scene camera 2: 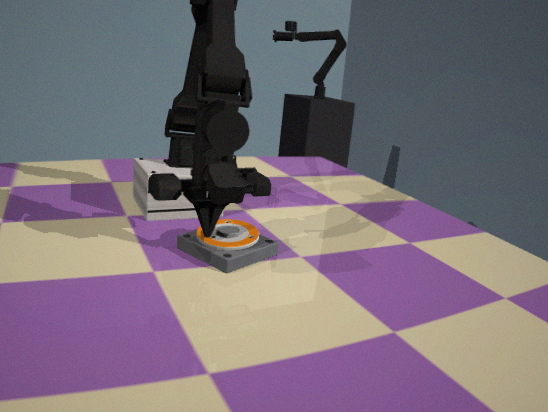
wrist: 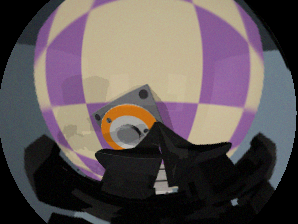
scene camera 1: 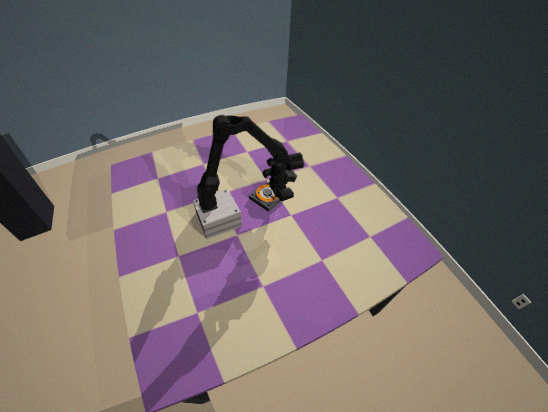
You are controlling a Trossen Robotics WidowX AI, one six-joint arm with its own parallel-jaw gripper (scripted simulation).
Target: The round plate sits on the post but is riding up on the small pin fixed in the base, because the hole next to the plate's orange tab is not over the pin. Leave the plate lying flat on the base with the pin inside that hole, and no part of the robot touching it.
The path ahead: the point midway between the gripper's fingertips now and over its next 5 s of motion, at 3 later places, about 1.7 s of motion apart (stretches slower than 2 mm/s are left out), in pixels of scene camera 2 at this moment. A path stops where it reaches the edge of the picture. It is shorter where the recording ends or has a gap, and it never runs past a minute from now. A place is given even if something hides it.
My gripper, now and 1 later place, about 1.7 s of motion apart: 207,236; 198,225
